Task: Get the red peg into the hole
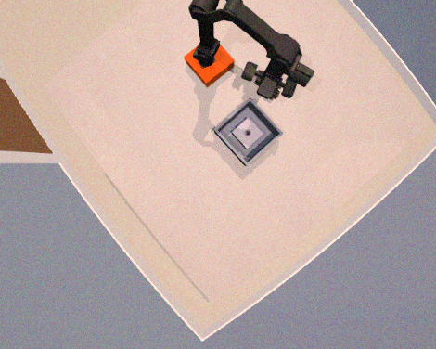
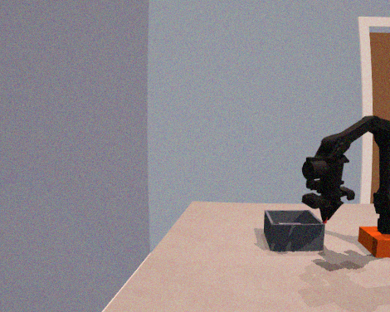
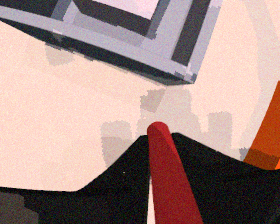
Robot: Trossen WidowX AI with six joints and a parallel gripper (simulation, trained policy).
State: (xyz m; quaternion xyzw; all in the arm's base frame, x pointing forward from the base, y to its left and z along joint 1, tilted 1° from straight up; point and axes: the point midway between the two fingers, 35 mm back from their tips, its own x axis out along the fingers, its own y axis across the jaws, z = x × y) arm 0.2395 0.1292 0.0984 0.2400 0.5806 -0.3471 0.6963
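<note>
Right now my gripper tip is 110 mm to the left of the plate, 110 mm short of it and 80 mm above it. Also, from my gripper tip: red peg (30 mm above); grey box (110 mm to the right, 110 mm ahead, 100 mm below).
</note>
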